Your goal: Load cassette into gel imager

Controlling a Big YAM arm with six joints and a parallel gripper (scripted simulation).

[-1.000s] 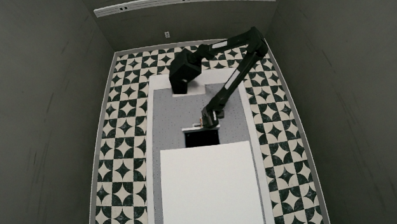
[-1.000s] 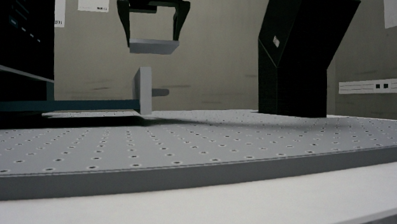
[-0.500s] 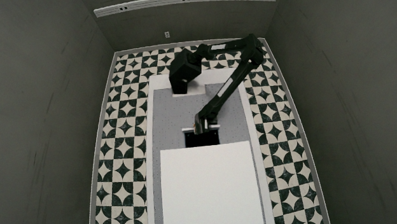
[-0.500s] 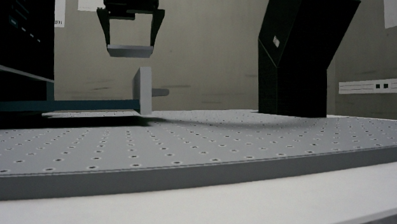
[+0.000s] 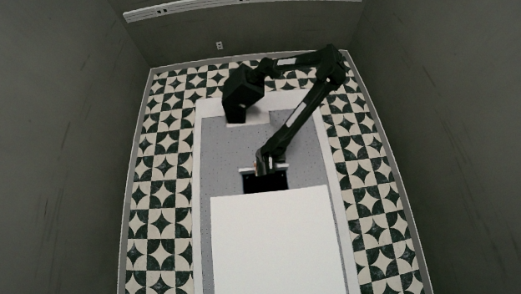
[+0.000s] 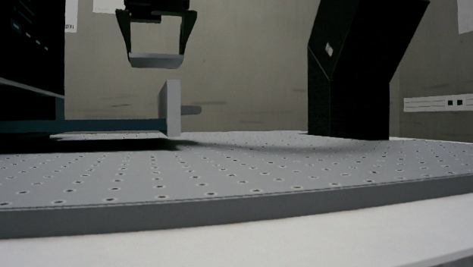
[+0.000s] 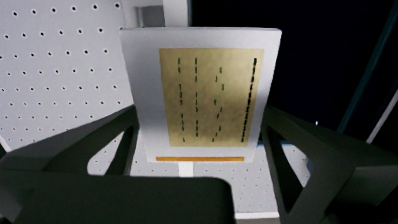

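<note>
The cassette FINISHED is 10 mm below my hand. Round my hand: drawer (100 mm below, 100 mm ahead).
</note>
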